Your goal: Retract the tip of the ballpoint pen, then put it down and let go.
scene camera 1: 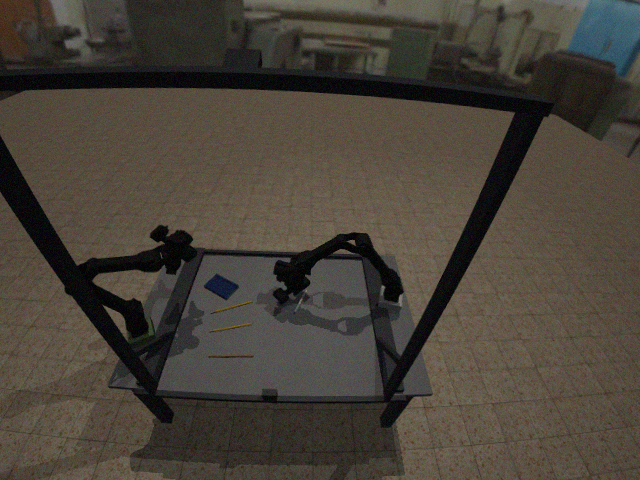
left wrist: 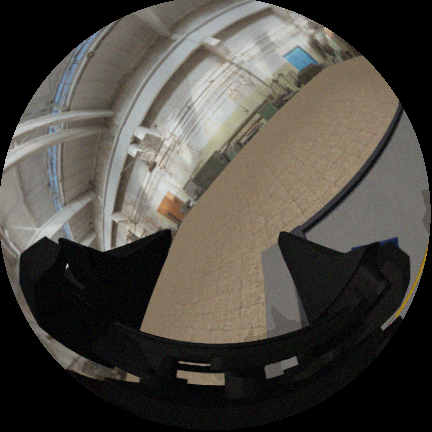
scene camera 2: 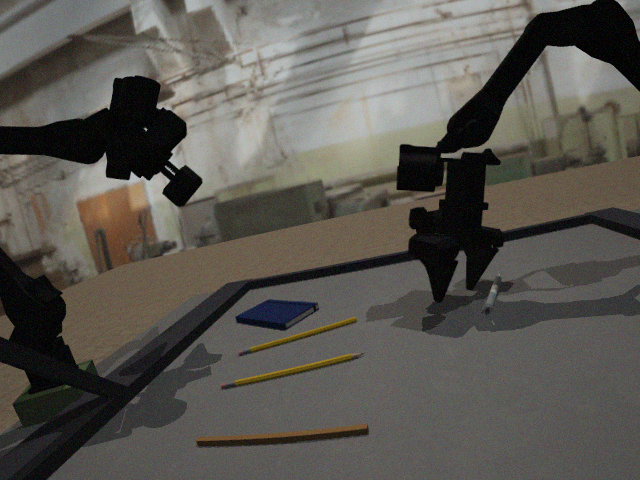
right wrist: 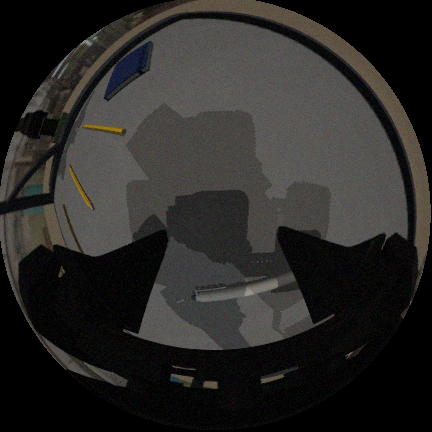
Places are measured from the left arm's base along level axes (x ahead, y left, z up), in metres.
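Pixels of known places: left gripper, fingertip midpoint: [left wrist: 226, 236] [scene camera 2: 167, 166]; right gripper, fingertip midpoint: [scene camera 1: 287, 299] [scene camera 2: 454, 295] [right wrist: 223, 234]; left arm's base, link origin: [scene camera 1: 139, 329] [right wrist: 55, 127]; right arm's base, link origin: [scene camera 1: 391, 295].
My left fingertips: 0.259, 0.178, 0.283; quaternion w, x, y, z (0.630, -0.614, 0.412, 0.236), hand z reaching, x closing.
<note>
Ahead of a thing's pixels: the offset from my left fingertips to its top centre, as dx, dy, dz.
A whitish-grey ballpoint pen @[+0.410, -0.335, -0.309] [scene camera 1: 299, 301] [scene camera 2: 493, 294] [right wrist: 240, 290] lies on the grey table. In the right wrist view its dark end with the clip shows between the fingers, and its other end is hidden behind the finger on the picture's right. Whether its tip is out cannot be made out. My right gripper [scene camera 2: 454, 294] [right wrist: 223, 234] is open and empty, pointing down a little above the table; in scene camera 2 the pen lies just right of its fingertips, apart from them. My left gripper [left wrist: 226, 236] is open and empty, raised high at the left side.
A blue notebook @[+0.122, -0.081, -0.310] [scene camera 1: 221, 286] [scene camera 2: 276, 314] [right wrist: 129, 70] lies left of the pen. Two yellow pencils @[+0.125, -0.217, -0.316] [scene camera 1: 231, 307] @[+0.087, -0.318, -0.314] [scene camera 1: 231, 327] [scene camera 2: 302, 335] [scene camera 2: 294, 369] and an orange-brown stick @[+0.036, -0.440, -0.316] [scene camera 1: 231, 355] [scene camera 2: 281, 436] lie nearer the front. Dark rails edge the table.
</note>
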